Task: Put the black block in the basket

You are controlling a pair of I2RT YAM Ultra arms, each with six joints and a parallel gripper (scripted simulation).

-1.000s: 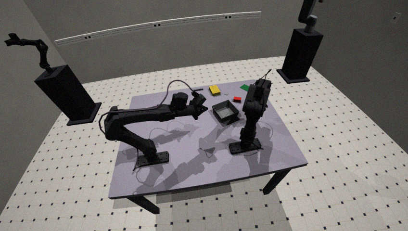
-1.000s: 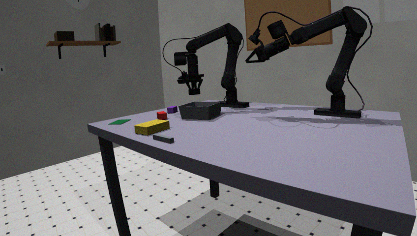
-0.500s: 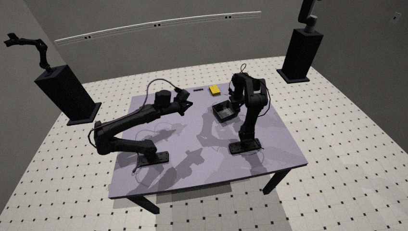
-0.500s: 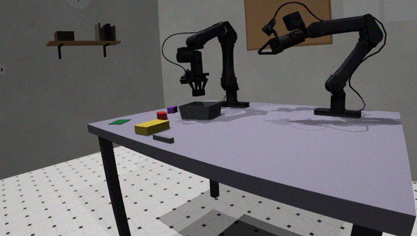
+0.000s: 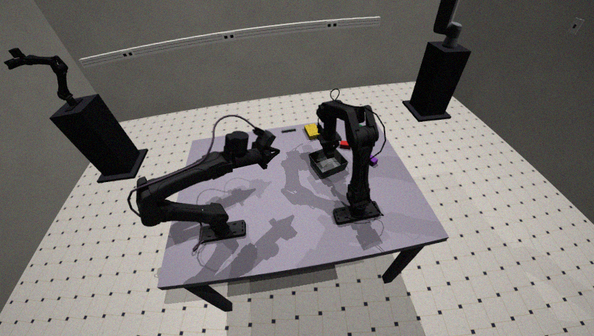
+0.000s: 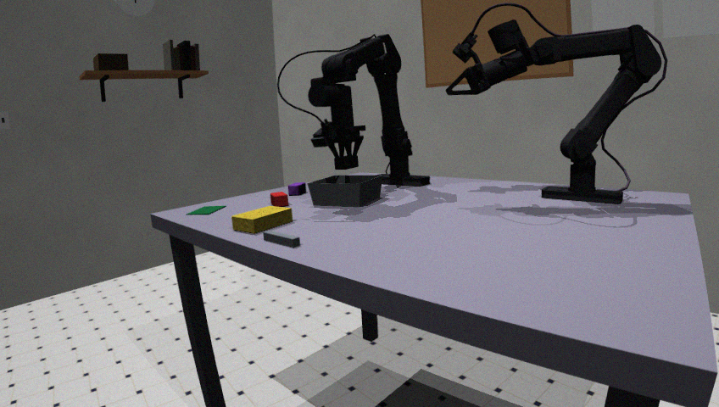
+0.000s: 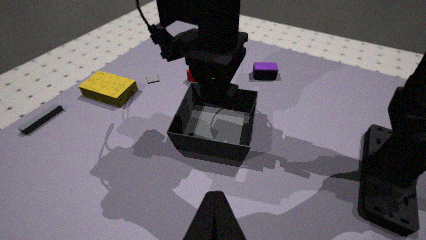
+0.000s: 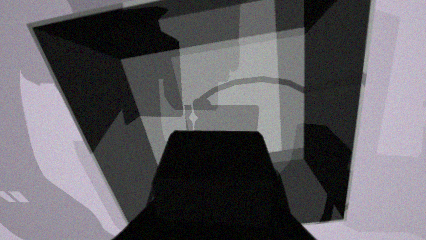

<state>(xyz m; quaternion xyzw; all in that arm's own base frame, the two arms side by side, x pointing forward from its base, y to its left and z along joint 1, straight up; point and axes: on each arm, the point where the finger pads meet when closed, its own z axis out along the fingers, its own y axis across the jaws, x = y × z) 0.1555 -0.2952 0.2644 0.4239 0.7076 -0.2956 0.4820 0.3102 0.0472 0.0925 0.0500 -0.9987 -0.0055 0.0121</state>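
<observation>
Right now my right hand is 9 cm above the grey basket. Round my right hand: black block (right at my right hand); red block (13 cm to the right, 13 cm ahead, 9 cm below); purple block (24 cm to the right, 9 cm below, 1 cm behind).
</observation>
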